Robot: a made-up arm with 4 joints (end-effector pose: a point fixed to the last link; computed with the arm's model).
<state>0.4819 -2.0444 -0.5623 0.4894</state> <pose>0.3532 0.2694 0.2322 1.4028 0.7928 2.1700</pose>
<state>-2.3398 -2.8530 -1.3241 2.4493</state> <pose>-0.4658 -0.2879 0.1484 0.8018 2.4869 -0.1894</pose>
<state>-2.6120 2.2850 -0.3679 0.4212</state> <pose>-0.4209 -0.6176 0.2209 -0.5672 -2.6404 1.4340</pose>
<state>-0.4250 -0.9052 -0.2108 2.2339</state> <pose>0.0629 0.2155 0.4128 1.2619 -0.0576 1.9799</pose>
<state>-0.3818 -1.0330 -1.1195 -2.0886</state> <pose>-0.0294 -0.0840 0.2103 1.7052 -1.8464 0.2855</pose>
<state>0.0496 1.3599 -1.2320 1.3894</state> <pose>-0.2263 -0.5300 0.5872 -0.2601 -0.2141 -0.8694</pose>
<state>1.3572 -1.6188 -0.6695 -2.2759</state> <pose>-0.0204 -0.1125 0.1815 0.4987 -0.3079 -0.8246</pose>
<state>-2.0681 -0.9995 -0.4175 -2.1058</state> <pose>-0.0665 -0.1253 0.1692 -1.0618 2.5765 -1.3144</pose>
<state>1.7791 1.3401 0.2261 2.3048</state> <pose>0.0116 -0.2655 0.5356 -1.2922 -0.5642 -0.6925</pose>
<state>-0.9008 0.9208 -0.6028 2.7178</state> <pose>-0.3475 -0.0679 0.1454 -0.5918 -1.3632 -2.7254</pose>
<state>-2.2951 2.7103 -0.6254 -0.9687</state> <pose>-0.3337 -0.1664 0.5043 -1.0266 -0.3438 1.5477</pose>
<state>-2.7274 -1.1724 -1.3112 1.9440</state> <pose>-0.2869 0.1598 -0.0969 2.2424 0.7356 -1.2678</pose>
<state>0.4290 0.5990 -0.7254 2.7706</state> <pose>-0.1374 0.0065 0.4797 -2.2247 -0.6232 -1.6128</pose>
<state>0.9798 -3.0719 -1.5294 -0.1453</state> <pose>0.2575 -0.1112 -0.2039 0.8467 2.1449 1.1733</pose>
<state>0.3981 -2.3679 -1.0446 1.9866</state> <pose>0.4411 -0.1450 0.3912 0.6612 -0.5475 1.0931</pose>
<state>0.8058 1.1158 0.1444 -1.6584</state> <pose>0.1116 -0.3602 0.2608 1.4841 0.7191 0.8675</pose>
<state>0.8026 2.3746 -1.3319 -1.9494</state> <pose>-0.0352 -0.2532 0.1307 -1.7505 -1.8741 -0.2393</pose>
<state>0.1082 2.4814 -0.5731 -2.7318</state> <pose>-0.0637 -0.2556 0.2980 -0.8186 -1.7613 -1.4068</pose>
